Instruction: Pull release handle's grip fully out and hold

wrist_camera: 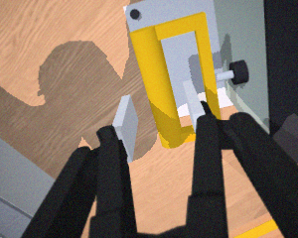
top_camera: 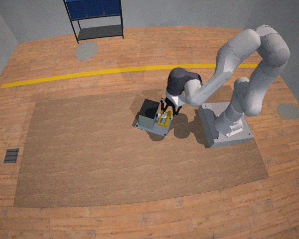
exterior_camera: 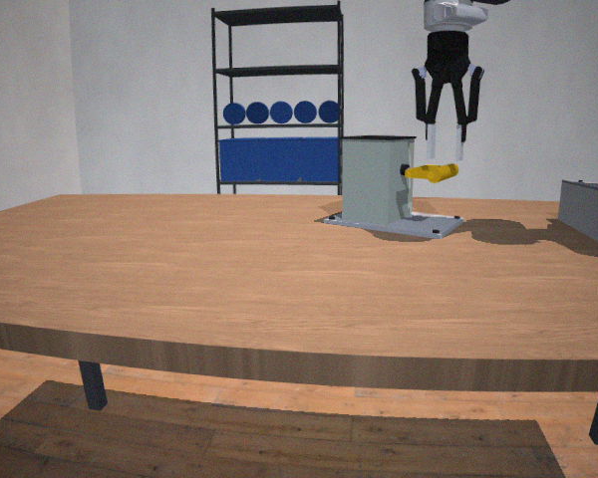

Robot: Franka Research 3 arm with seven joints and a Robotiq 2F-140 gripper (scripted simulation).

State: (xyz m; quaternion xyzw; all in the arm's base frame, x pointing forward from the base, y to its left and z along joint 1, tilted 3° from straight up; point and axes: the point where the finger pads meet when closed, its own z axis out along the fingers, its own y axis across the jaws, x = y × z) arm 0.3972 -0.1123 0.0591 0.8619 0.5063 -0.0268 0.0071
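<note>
Right now my hand is 80 mm short of the grey baseplate, 50 mm to the left of it and 160 mm above it.
</note>
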